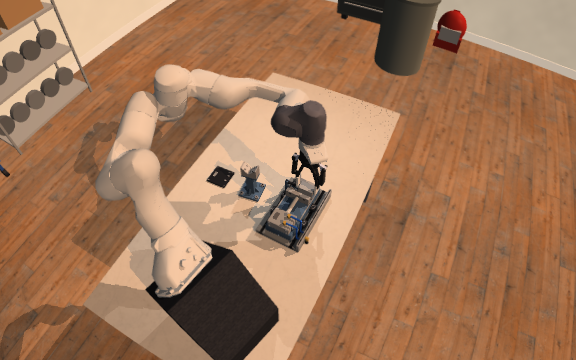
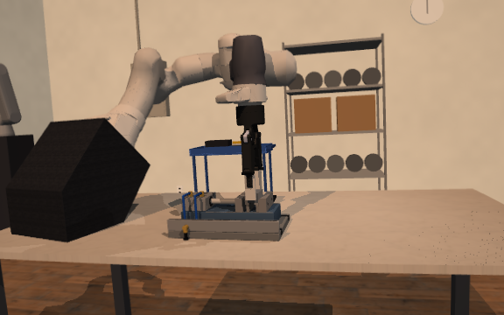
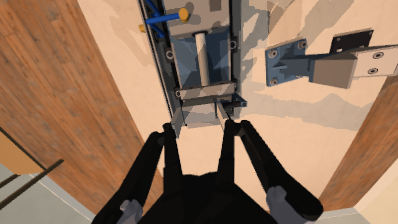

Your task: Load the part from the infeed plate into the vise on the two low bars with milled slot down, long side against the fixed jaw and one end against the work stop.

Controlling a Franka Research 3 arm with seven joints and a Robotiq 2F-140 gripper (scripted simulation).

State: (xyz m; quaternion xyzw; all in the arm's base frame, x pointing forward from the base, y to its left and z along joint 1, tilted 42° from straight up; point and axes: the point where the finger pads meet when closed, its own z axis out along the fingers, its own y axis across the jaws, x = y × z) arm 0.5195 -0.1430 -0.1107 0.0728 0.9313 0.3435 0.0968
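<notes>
My hand is 3 cm above the part. Also, from my hand: vise 8 cm below, 7 cm behind, 3 cm to the left; then dark infeed plate 39 cm to the left, 12 cm below, 3 cm behind.
</notes>
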